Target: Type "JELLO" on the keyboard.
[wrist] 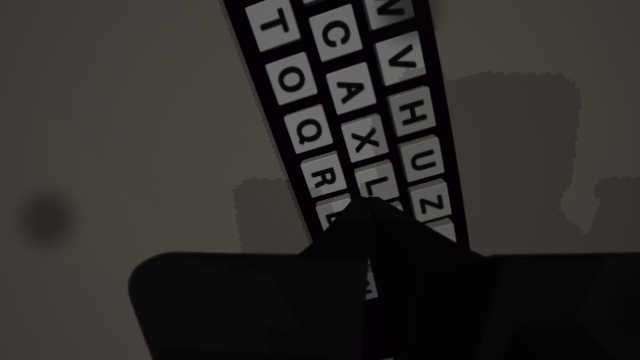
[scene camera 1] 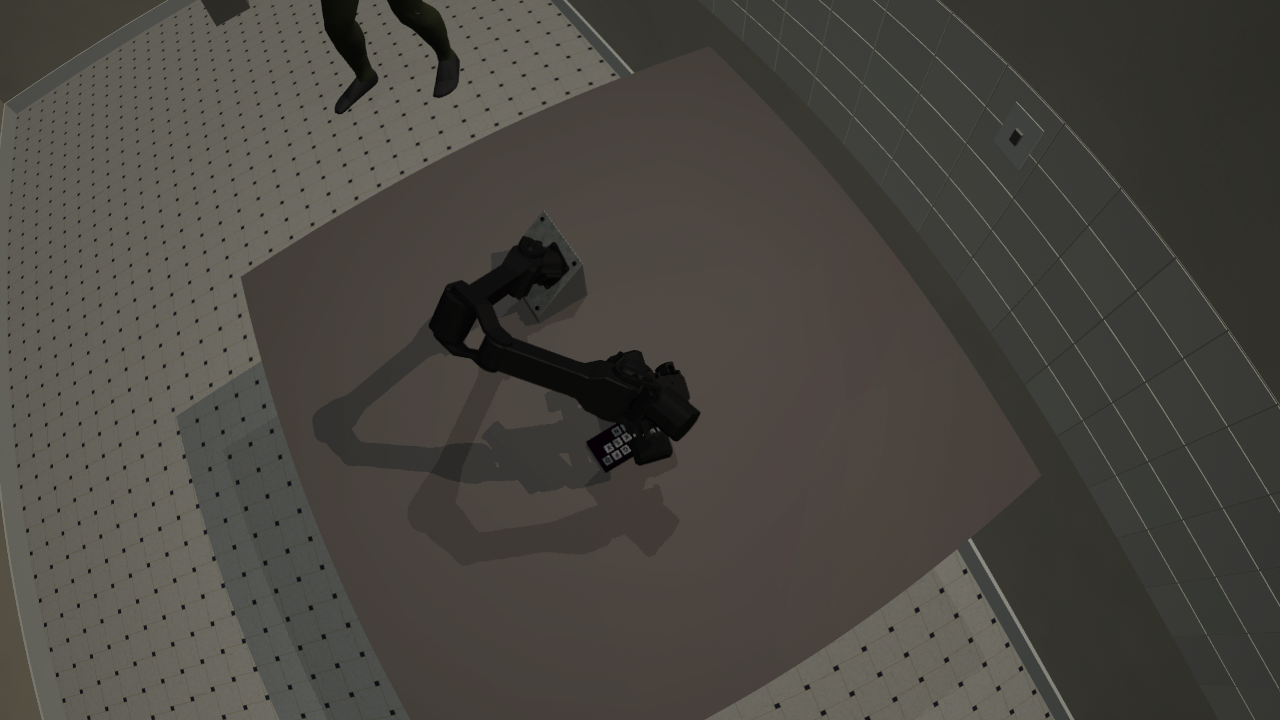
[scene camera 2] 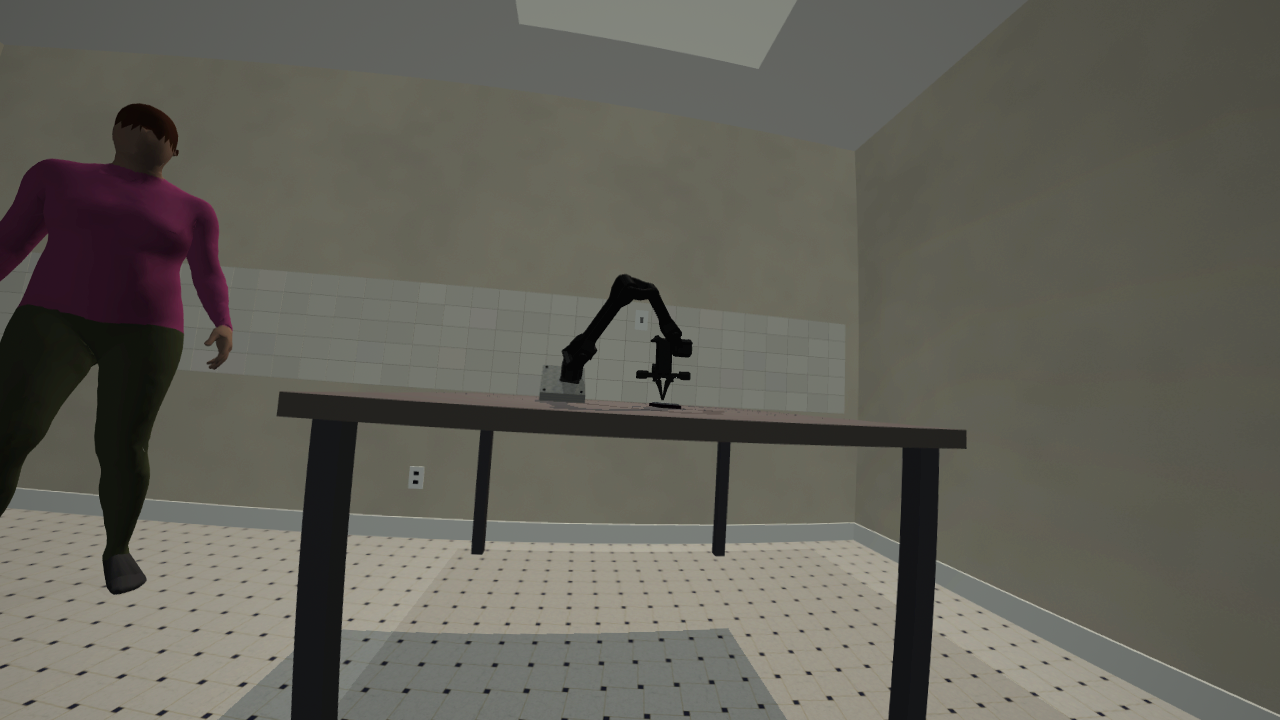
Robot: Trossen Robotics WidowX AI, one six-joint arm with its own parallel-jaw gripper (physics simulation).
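Seen in the pictures: gripper, fingertip midpoint: (wrist: 365, 208) (scene camera 1: 640, 423) (scene camera 2: 662, 400); arm's base at its link origin: (scene camera 1: 551, 265) (scene camera 2: 570, 376).
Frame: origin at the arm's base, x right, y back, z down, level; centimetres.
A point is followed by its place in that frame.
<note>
The keyboard (scene camera 1: 597, 445) @[x 6.9, y -32.0, z 7.3 cm] (scene camera 2: 665, 405) @[x 8.3, y -31.5, z 7.6 cm] (wrist: 442, 107) @[x -4.1, y -35.6, z 7.3 cm] is a thin dark board with white letter keys, lying flat on the table. My gripper (scene camera 2: 662, 397) @[x -1.4, y -32.1, z 6.0 cm] (wrist: 365, 208) @[x -1.4, y -32.1, z 6.0 cm] is shut and empty, pointing down just above the keyboard. In the wrist view, its tips overlap the lower edge of the L key (wrist: 376, 182) @[x -1.9, y -32.7, z 6.8 cm]. The B key (wrist: 332, 215) @[x -0.9, y -30.9, z 6.8 cm] is partly covered, to the left of the tips. The O key (wrist: 291, 78) @[x -6.2, y -30.6, z 6.8 cm] shows farther up the left row. The J and E letters are hidden around and below the fingers. I cannot tell whether the tips touch a key.
The table (scene camera 1: 805, 268) @[x -45.4, y -18.9, z 8.4 cm] (scene camera 2: 626, 429) @[x 64.4, y -14.5, z 11.0 cm] carries the arm's grey base plate (scene camera 1: 543, 229) @[x -1.6, y 6.8, z -2.0 cm] (scene camera 2: 562, 394) @[x 6.9, y 1.7, z 6.1 cm]. The arm hides part of the keyboard in scene camera 1. A person (scene camera 1: 349, 44) (scene camera 2: 116, 241) stands beyond the table. Arm shadows fall across the table top.
</note>
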